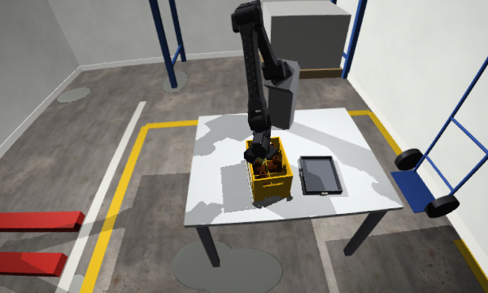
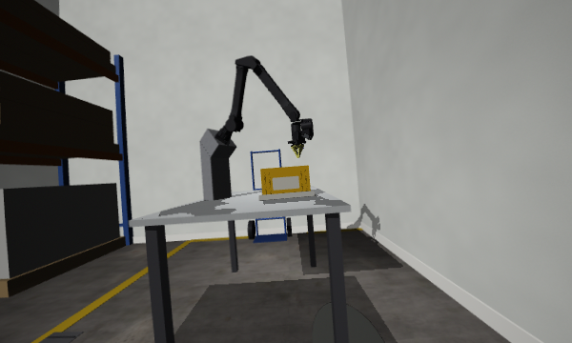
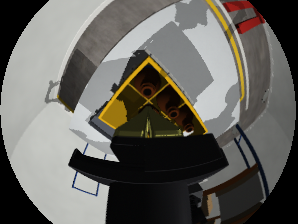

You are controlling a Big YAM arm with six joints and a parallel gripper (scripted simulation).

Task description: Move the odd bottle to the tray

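Now: hand 15 cm above the crate, 7 cm to the right of it and 7 cm past it. The rest, counted from my hand: dark tray 34 cm to the left, 22 cm below, 6 cm ahead; then brown bottle 15 cm below, 14 cm to the left, 14 cm behind.
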